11 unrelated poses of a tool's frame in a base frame.
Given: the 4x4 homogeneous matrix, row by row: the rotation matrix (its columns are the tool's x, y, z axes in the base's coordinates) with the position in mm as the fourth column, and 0 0 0 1 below. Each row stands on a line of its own.
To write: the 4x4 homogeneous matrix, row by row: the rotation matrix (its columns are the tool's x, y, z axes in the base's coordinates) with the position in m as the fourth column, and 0 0 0 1 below. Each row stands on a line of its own. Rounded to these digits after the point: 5 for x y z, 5 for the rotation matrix.
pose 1, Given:
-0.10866 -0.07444 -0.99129 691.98
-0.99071 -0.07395 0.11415 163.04
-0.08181 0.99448 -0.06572 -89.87
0 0 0 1
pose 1, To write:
-0.10866 -0.07444 -0.99129 0.69198
-0.99071 -0.07395 0.11415 0.16304
-0.08181 0.99448 -0.06572 -0.08987
0 0 0 1

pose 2, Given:
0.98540 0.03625 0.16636 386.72
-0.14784 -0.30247 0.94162 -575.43
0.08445 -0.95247 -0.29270 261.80
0 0 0 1
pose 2, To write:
0.98540 0.03625 0.16636 0.38672
-0.14784 -0.30247 0.94162 -0.57543
0.08445 -0.95247 -0.29270 0.26180
0 0 0 1

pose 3, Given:
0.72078 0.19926 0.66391 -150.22
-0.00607 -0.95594 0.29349 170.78
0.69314 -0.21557 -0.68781 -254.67
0 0 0 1
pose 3, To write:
0.72078 0.19926 0.66391 -0.15022
-0.00607 -0.95594 0.29349 0.17078
0.69314 -0.21557 -0.68781 -0.25467
0 0 0 1

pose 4, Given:
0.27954 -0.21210 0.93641 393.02
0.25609 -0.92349 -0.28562 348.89
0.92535 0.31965 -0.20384 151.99
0 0 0 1
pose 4, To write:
0.27954 -0.21210 0.93641 0.39302
0.25609 -0.92349 -0.28562 0.34889
0.92535 0.31965 -0.20384 0.15199
0 0 0 1

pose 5, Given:
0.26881 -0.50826 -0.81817 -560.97
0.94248 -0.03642 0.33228 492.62
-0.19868 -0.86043 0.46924 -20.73
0 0 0 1
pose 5, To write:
0.26881 -0.50826 -0.81817 -0.56097
0.94248 -0.03642 0.33228 0.49262
-0.19868 -0.86043 0.46924 -0.02073
0 0 0 1

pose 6, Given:
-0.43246 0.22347 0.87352 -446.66
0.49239 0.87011 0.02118 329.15
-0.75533 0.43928 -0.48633 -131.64
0 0 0 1
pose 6, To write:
-0.43246 0.22347 0.87352 -0.44666
0.49239 0.87011 0.02118 0.32915
-0.75533 0.43928 -0.48633 -0.13164
0 0 0 1

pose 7, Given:
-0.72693 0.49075 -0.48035 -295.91
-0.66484 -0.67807 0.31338 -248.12
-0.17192 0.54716 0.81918 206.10
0 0 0 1
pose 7, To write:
-0.72693 0.49075 -0.48035 -0.29591
-0.66484 -0.67807 0.31338 -0.24812
-0.17192 0.54716 0.81918 0.20610
0 0 0 1

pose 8, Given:
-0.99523 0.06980 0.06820 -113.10
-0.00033 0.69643 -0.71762 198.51
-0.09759 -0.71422 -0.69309 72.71
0 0 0 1
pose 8, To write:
-0.99523 0.06980 0.06820 -0.11310
-0.00033 0.69643 -0.71762 0.19851
-0.09759 -0.71422 -0.69309 0.07271
0 0 0 1

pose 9, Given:
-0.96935 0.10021 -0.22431 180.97
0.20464 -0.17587 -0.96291 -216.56
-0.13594 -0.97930 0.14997 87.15
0 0 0 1
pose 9, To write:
-0.96935 0.10021 -0.22431 0.18097
0.20464 -0.17587 -0.96291 -0.21656
-0.13594 -0.97930 0.14997 0.08715
0 0 0 1

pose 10, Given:
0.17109 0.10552 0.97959 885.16
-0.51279 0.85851 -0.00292 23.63
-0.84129 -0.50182 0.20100 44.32
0 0 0 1
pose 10, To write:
0.17109 0.10552 0.97959 0.88516
-0.51279 0.85851 -0.00292 0.02363
-0.84129 -0.50182 0.20100 0.04432
0 0 0 1

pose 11, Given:
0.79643 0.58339 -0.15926 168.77
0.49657 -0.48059 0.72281 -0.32
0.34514 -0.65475 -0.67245 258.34
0 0 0 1
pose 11, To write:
0.79643 0.58339 -0.15926 0.16877
0.49657 -0.48059 0.72281 -0.00032
0.34514 -0.65475 -0.67245 0.25834
0 0 0 1

